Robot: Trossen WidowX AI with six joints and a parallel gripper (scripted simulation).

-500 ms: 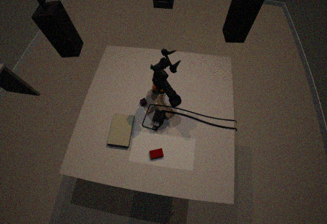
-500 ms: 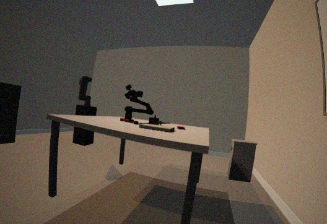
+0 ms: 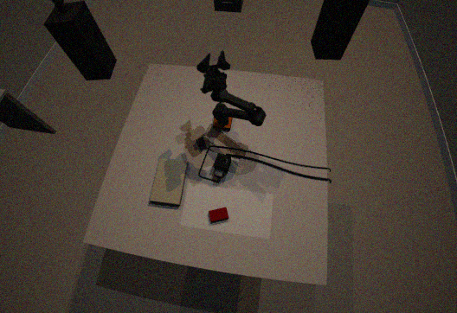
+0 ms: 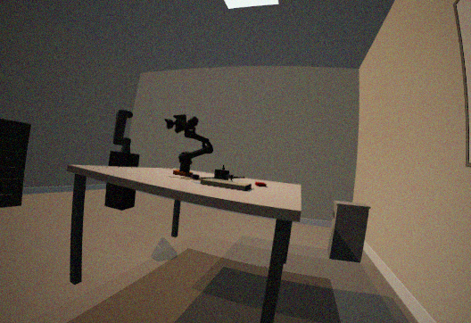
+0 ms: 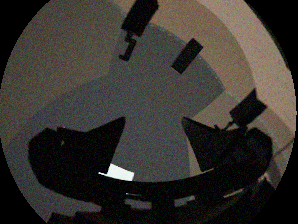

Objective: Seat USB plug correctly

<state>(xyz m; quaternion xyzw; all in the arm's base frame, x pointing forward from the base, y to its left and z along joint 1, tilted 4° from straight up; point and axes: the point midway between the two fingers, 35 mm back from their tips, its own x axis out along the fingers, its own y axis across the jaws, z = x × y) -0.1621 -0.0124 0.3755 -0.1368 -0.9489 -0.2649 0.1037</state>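
The usb plug is 47 cm ahead of my gripper tip, 33 cm below it and 4 cm to the left of it. Also, from my gripper tip: small purple piece 41 cm below, 32 cm ahead, 11 cm to the right; red block 75 cm ahead, 41 cm below; flat tan board 56 cm ahead, 41 cm below, 28 cm to the right.
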